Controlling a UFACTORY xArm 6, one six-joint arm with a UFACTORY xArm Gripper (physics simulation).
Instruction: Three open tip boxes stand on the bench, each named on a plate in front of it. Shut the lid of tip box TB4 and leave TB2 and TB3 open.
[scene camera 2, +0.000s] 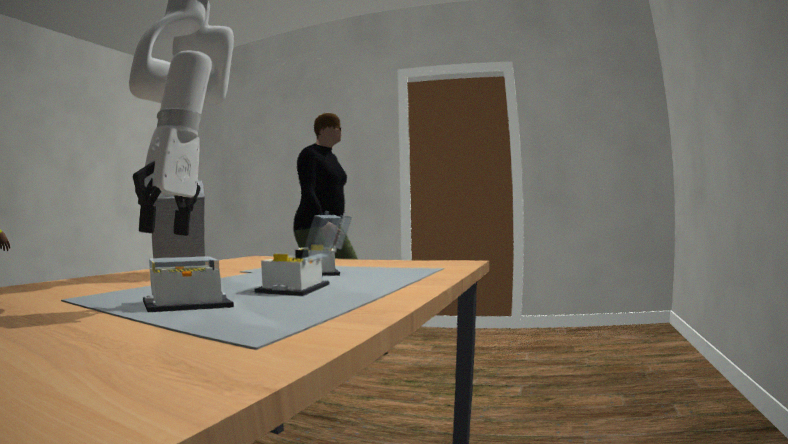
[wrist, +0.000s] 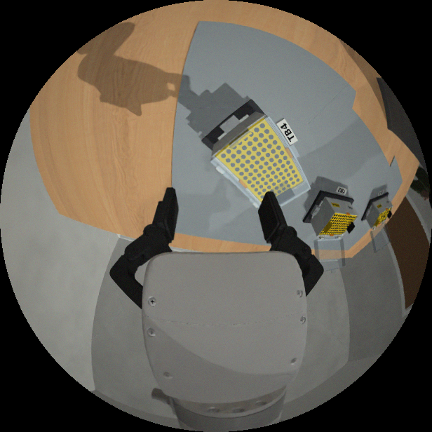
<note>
In view: my gripper (scene camera 2: 164, 233) and a grey mat (wrist: 227, 64).
My gripper is seen too in the wrist view (wrist: 220, 198).
</note>
